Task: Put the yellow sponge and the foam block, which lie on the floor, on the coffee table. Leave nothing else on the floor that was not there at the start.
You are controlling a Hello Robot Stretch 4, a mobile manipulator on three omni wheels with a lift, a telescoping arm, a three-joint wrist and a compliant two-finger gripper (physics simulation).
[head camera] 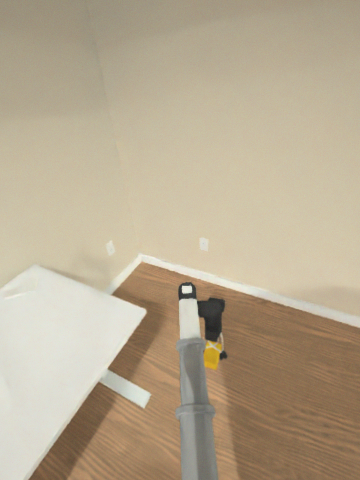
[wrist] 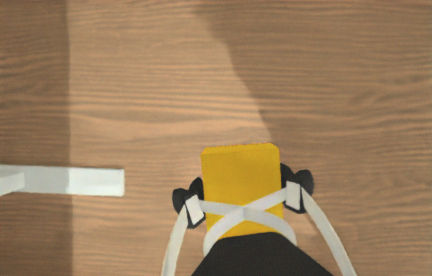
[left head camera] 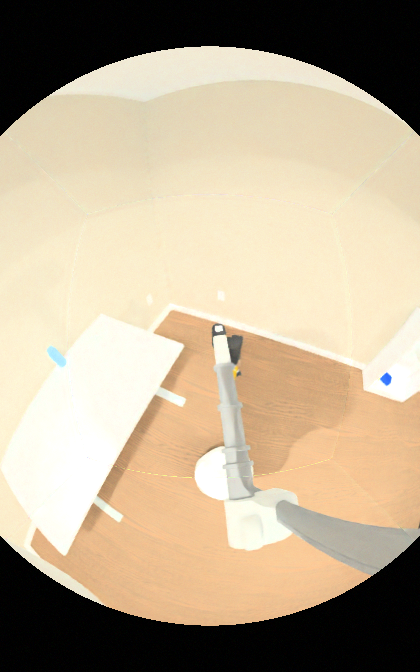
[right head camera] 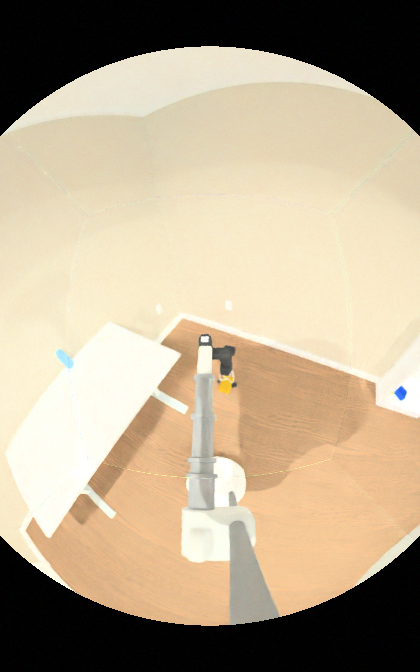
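Note:
The yellow sponge is a yellow block between the two black fingertips of my gripper. The gripper is shut on it and holds it above the wooden floor. The sponge's near end is hidden by the gripper body in the wrist view. The coffee table has a white top and stands left of my arm and gripper. No foam block can be made out on the floor in these views.
A white table foot sticks out towards my arm. A light blue object shows at the table's far edge. A white unit at the right bears a blue object. Walls stand behind the gripper.

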